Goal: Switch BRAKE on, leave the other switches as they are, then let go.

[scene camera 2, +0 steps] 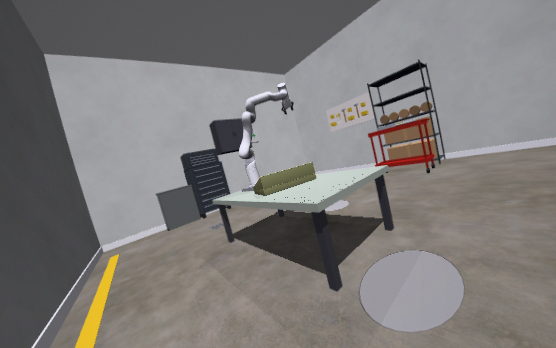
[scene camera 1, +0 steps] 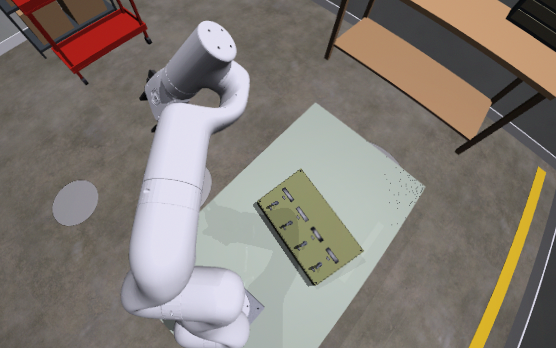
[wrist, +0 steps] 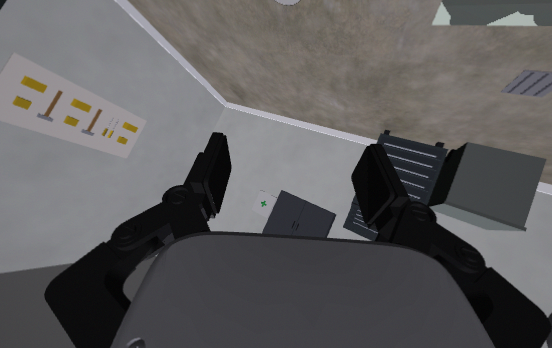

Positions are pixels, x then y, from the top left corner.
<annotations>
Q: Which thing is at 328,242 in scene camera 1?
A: An olive switch panel.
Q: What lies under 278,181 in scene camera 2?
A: An olive switch panel.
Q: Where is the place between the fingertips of my gripper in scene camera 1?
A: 150,115
</annotations>
